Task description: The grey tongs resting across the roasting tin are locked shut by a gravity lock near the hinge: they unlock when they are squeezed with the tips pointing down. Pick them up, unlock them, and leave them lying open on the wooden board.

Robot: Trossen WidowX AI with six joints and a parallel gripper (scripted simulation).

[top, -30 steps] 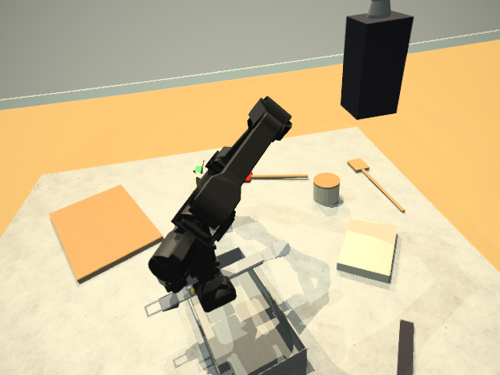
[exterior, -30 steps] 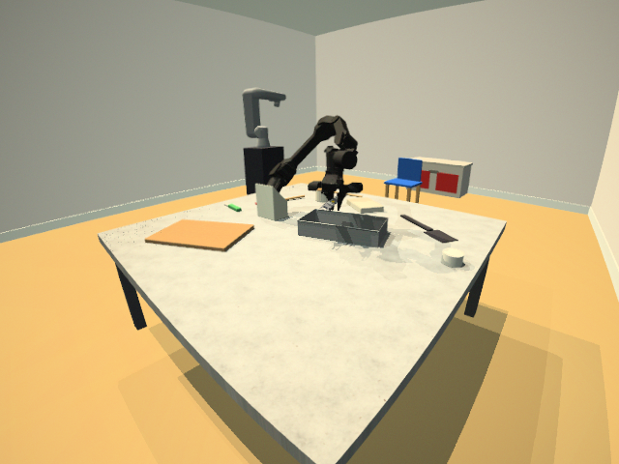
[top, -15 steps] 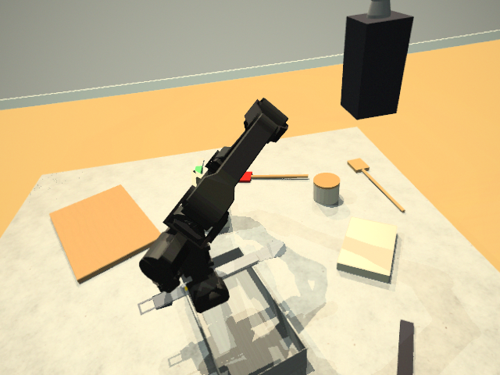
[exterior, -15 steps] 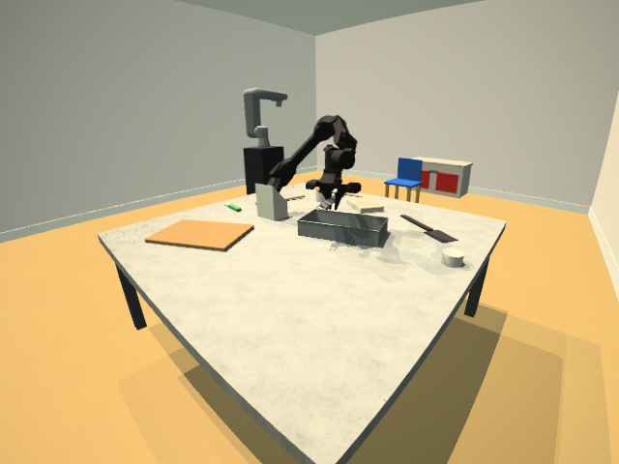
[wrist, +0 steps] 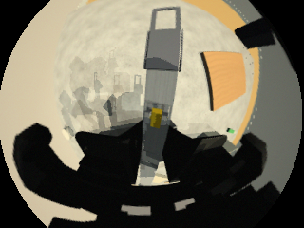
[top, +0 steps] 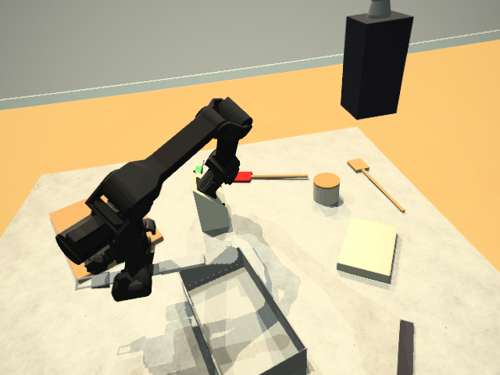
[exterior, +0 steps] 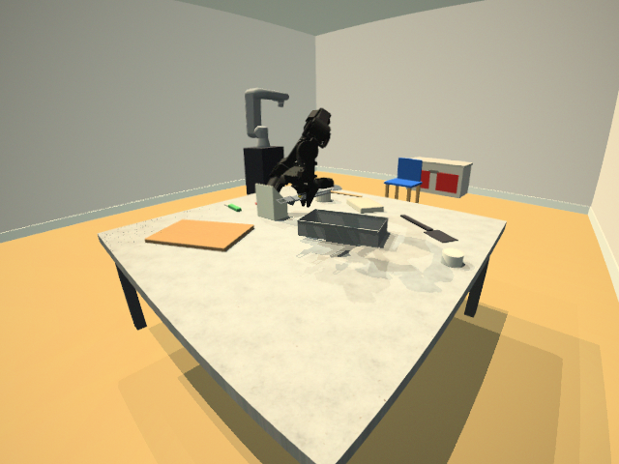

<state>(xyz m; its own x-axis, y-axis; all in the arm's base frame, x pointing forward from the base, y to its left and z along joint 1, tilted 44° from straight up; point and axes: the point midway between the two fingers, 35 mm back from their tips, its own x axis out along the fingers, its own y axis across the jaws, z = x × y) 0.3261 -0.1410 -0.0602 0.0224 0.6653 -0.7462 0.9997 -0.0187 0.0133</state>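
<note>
My gripper tip is 390 mm past the wooden board, 190 mm to the left of it and 130 mm above it. Also, from my gripper tip: yellow lock piece (40 mm above, 20 mm to the right); white puck (440 mm ahead, 170 mm to the left, 120 mm below); roasting tin (170 mm to the left, 110 mm below, 40 mm ahead).
</note>
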